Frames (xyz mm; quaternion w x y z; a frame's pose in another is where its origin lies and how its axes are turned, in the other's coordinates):
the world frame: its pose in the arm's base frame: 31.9 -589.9 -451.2 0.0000 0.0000 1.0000 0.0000
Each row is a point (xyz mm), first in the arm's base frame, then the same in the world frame.
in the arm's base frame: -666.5 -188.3 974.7
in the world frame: 698.4 401.6 -1425.9
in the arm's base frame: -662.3 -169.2 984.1
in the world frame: 694.2 420.7 -1435.3
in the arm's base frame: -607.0 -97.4 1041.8
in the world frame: 638.9 492.5 -1493.0
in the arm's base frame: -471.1 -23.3 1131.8
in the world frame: 503.0 566.6 -1583.0
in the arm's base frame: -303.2 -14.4 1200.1
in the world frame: 335.1 575.5 -1651.3
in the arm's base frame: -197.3 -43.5 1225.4
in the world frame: 229.2 546.4 -1676.6
